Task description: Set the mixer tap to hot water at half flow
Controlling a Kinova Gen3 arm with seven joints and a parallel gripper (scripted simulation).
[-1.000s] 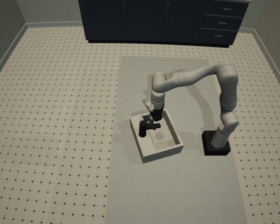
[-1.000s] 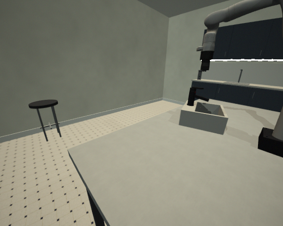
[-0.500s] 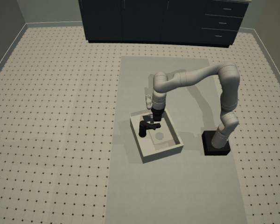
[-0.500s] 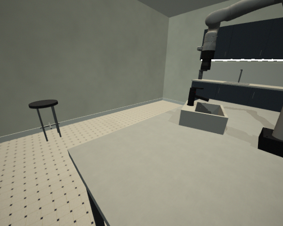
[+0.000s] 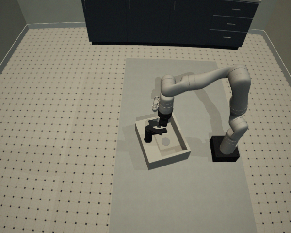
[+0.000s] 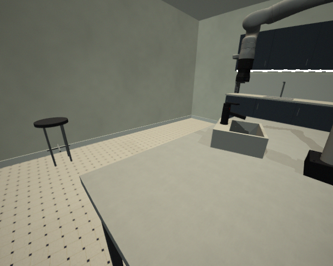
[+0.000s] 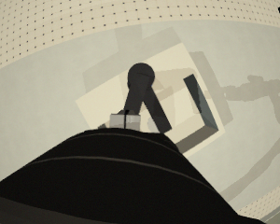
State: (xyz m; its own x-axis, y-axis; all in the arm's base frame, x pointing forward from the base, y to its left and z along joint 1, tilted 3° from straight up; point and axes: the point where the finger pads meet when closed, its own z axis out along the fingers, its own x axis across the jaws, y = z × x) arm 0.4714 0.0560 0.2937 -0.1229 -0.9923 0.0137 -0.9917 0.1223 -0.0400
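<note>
Right now my hand is 80 mm above the lever, 20 mm short of it and 10 mm to the left of it. Round my hand: sink basin (310 mm below, 80 mm to the right, 50 mm behind).
</note>
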